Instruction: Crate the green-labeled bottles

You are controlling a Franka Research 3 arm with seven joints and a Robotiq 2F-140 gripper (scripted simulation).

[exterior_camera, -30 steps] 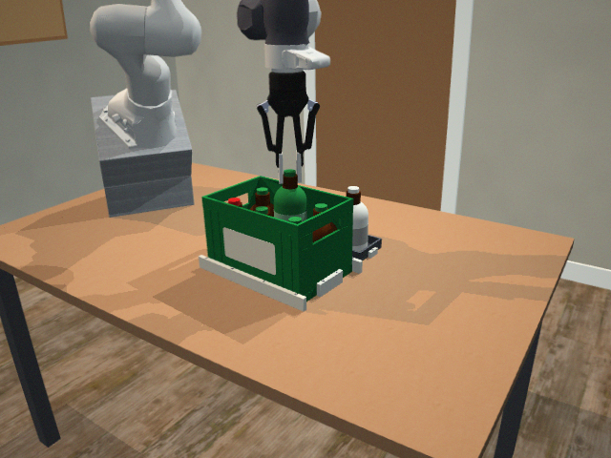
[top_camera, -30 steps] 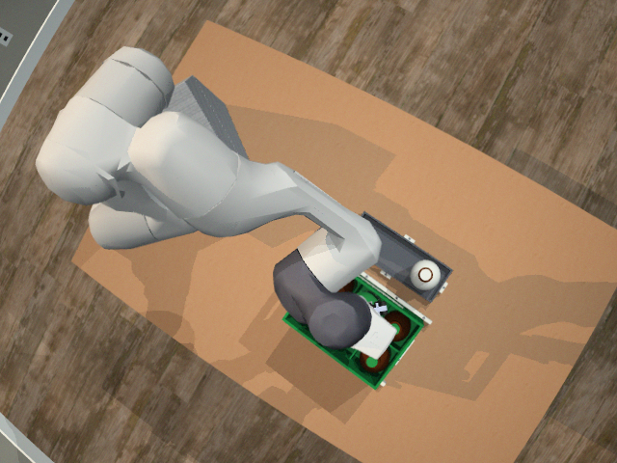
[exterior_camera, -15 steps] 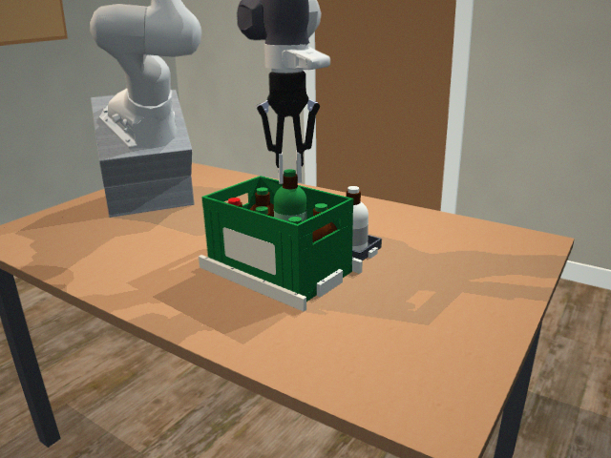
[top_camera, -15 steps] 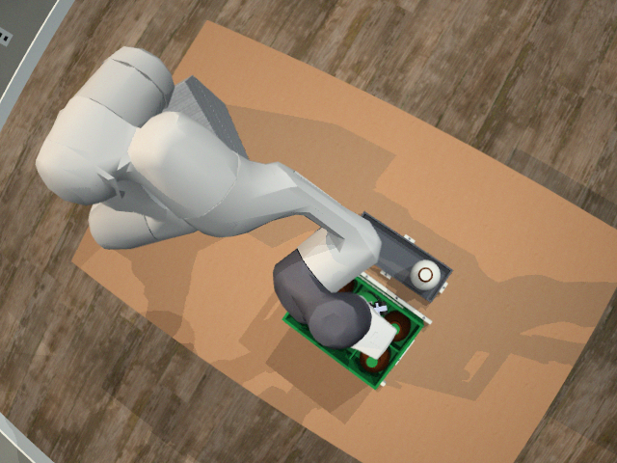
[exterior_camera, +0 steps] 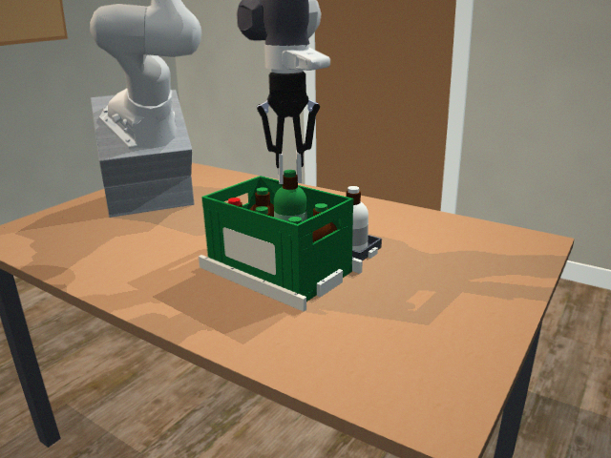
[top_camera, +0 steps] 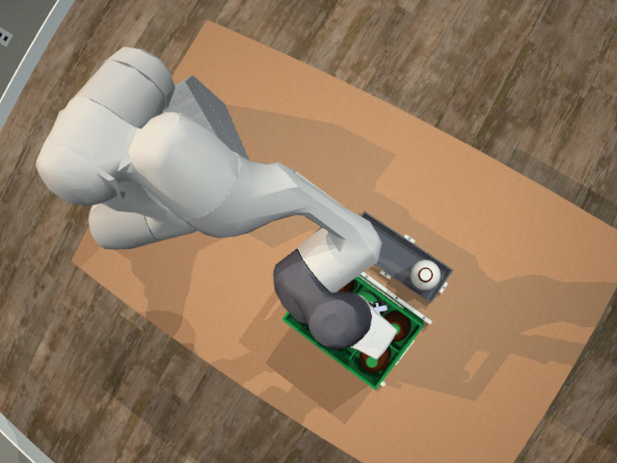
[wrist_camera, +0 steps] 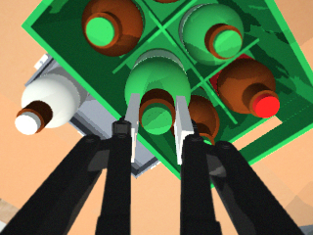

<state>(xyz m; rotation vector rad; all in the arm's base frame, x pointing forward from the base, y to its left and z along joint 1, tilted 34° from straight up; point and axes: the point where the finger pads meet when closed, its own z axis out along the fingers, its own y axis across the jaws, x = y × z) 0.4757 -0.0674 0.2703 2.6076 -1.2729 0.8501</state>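
Right now the green crate is 10 mm behind my hand, 40 mm to the right of it and 150 mm below it. Round my hand: white-labeled bottle: 100 mm ahead, 120 mm to the left, 150 mm below; grey tray: 20 mm ahead, 140 mm to the left, 220 mm below.
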